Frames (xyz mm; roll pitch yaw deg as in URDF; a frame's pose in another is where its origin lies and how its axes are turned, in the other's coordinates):
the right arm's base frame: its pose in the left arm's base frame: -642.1 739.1 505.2 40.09 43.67 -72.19
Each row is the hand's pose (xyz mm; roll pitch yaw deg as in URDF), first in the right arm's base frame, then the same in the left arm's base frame.
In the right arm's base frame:
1: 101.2 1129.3 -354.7 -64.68 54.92 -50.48
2: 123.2 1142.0 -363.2 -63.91 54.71 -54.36
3: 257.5 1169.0 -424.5 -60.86 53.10 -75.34
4: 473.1 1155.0 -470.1 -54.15 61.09 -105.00
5: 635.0 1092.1 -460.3 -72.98 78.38 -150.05
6: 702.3 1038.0 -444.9 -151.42 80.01 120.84
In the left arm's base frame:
1: 516.6 703.8 765.1 150.46 65.77 80.57
2: 536.3 692.2 751.1 158.45 64.53 85.03
3: 617.0 637.5 637.0 -167.83 54.89 100.76
4: 673.2 523.6 456.4 -141.96 37.99 92.62
5: 650.2 417.2 320.7 -130.87 27.93 68.99
6: 611.4 370.3 257.6 -128.53 24.47 52.52

